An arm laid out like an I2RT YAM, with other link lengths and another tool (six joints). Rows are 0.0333 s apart.
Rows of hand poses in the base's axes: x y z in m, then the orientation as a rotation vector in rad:
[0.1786 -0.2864 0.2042 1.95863 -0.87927 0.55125]
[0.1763 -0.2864 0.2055 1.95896 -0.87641 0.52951]
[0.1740 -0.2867 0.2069 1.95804 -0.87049 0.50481]
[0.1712 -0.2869 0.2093 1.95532 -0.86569 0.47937]
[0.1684 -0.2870 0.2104 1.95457 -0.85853 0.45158]
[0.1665 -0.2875 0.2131 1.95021 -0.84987 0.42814]
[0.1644 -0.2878 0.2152 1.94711 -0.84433 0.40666]
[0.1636 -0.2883 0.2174 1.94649 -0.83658 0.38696]
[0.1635 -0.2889 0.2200 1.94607 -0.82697 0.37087]
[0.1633 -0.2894 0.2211 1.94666 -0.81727 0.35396]
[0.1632 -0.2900 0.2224 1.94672 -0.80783 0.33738]
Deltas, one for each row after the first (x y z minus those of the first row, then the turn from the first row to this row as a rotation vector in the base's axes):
[-0.0023 0.0000 0.0013 0.00237 0.01655 -0.00690]
[-0.0046 -0.0003 0.0027 0.00304 0.03664 -0.01373]
[-0.0074 -0.0005 0.0051 0.00290 0.05682 -0.02226]
[-0.0102 -0.0006 0.0062 0.00410 0.07963 -0.02948]
[-0.0121 -0.0011 0.0089 0.00104 0.10031 -0.03564]
[-0.0142 -0.0014 0.0110 0.00010 0.11811 -0.04228]
[-0.0150 -0.0019 0.0132 0.00021 0.13555 -0.04583]
[-0.0151 -0.0025 0.0158 -0.00083 0.15133 -0.04675]
[-0.0153 -0.0030 0.0169 -0.00078 0.16767 -0.04747]
[-0.0154 -0.0036 0.0182 -0.00104 0.18368 -0.04843]

